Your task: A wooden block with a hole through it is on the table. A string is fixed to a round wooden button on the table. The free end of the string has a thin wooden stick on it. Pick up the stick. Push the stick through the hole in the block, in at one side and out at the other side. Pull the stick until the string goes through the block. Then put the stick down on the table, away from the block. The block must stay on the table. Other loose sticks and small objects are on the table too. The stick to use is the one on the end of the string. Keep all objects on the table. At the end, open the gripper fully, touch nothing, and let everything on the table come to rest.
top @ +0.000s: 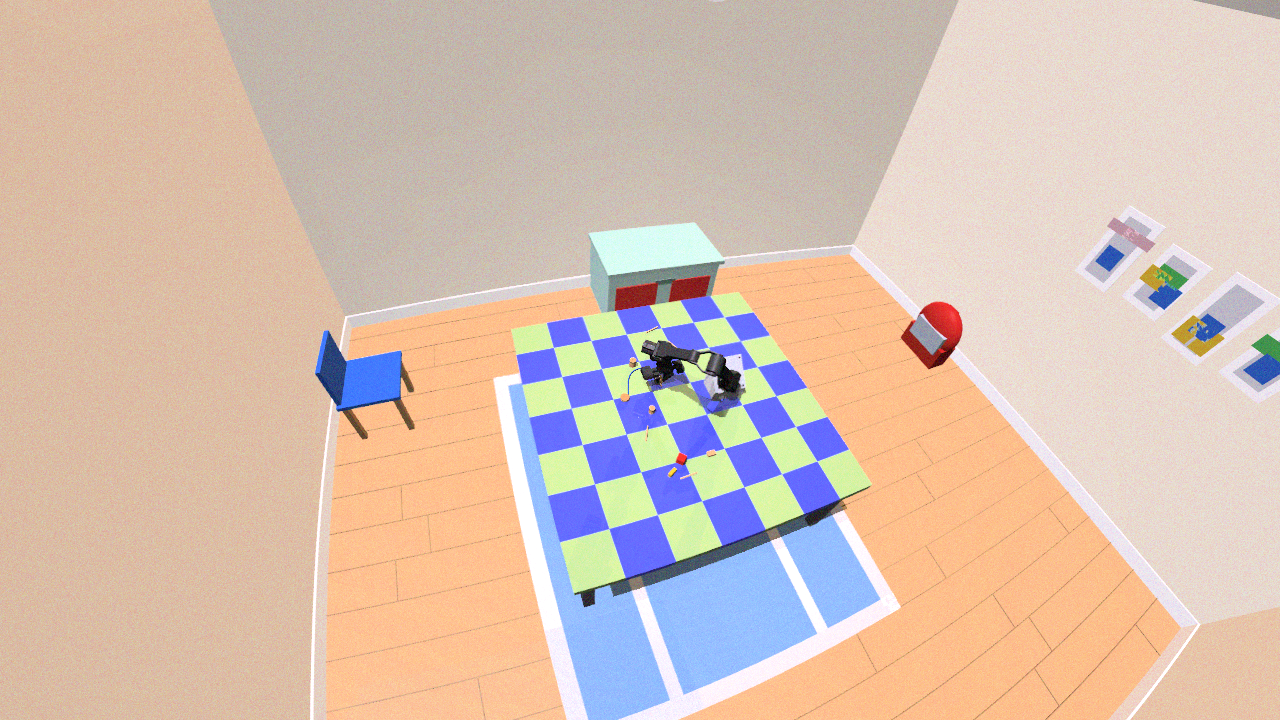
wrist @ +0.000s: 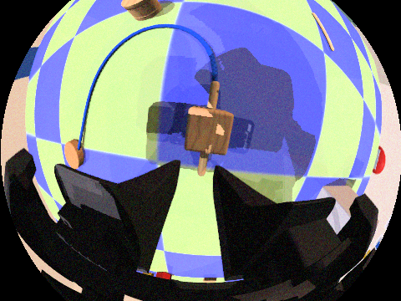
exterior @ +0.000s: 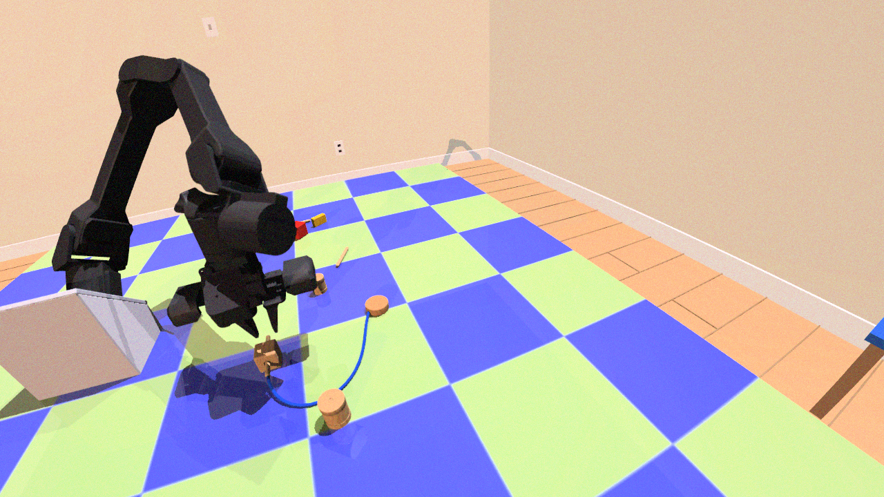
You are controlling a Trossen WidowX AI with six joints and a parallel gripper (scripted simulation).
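My gripper tip is 30 mm to the left of the wooden block and 20 mm above it. From my gripper tip the other things lie so: wooden cylinder (150 mm to the right, 90 mm ahead, 20 mm below); then red block (390 mm to the left, 20 mm below, 20 mm ahead); then round wooden button (170 mm ahead, 40 mm to the left, 30 mm below).
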